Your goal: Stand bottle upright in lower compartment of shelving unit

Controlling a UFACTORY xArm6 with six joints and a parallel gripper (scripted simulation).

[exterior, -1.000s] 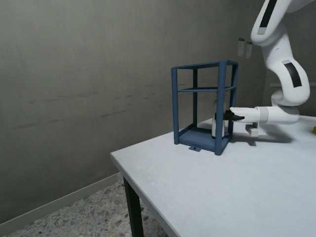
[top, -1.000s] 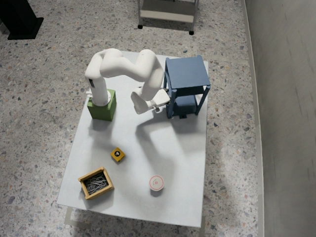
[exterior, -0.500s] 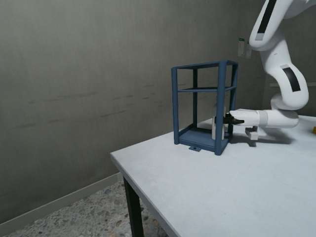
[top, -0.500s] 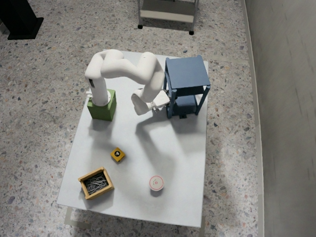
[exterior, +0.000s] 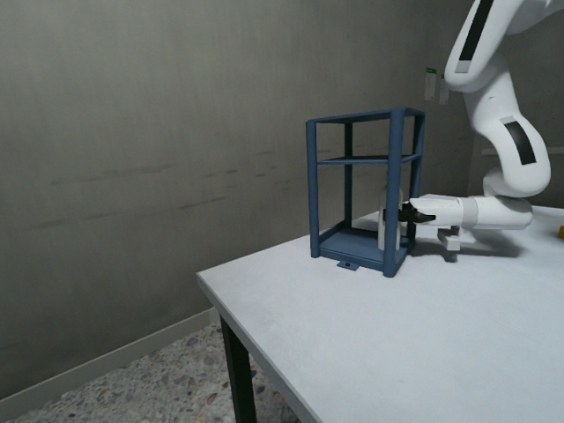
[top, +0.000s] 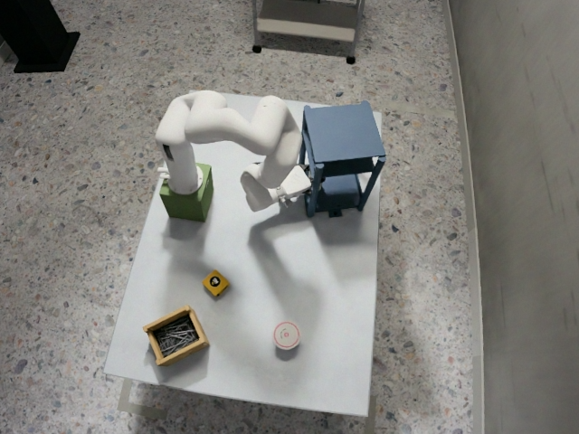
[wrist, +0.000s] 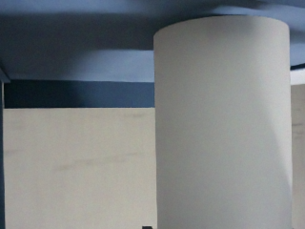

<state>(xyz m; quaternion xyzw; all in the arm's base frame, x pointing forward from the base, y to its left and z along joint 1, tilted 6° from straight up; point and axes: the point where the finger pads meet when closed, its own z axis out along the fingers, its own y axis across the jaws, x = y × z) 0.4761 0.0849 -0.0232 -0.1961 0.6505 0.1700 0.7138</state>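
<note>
The blue shelving unit lies 60 mm ahead of my hand, 10 mm to the left of it and 60 mm above it. Also, from my hand: white round container: 100 mm behind, 590 mm to the right, 90 mm below.
</note>
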